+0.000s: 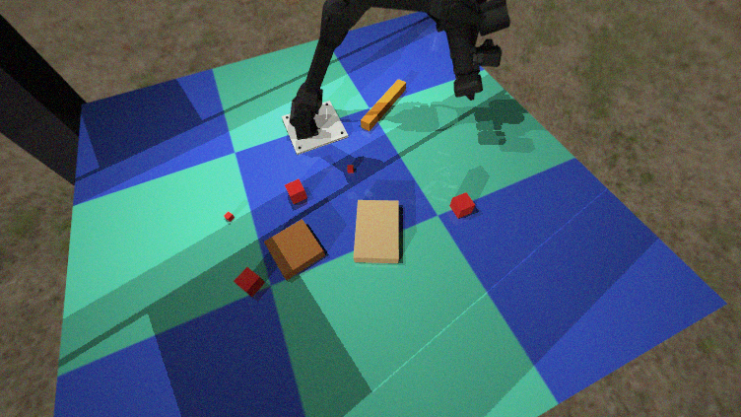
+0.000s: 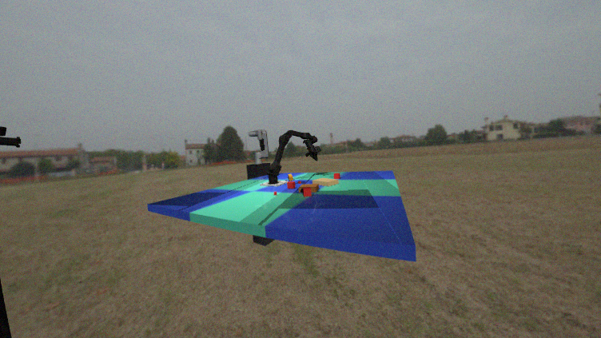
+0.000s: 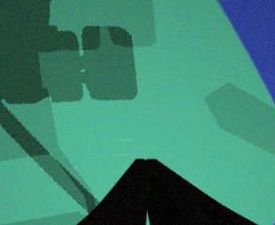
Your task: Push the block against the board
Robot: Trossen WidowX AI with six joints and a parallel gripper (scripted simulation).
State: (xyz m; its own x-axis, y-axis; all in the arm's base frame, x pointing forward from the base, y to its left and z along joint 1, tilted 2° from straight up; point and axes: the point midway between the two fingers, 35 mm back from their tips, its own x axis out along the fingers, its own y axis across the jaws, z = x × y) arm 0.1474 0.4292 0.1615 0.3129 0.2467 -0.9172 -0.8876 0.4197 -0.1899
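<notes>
The brown square block is 21 cm ahead of my gripper tip, 53 cm to the right of it and 13 cm below it. The rest, counted from my gripper tip: tan board (23 cm ahead, 33 cm to the right, 13 cm below); then orange bar (19 cm behind, 18 cm to the right, 12 cm below).
</notes>
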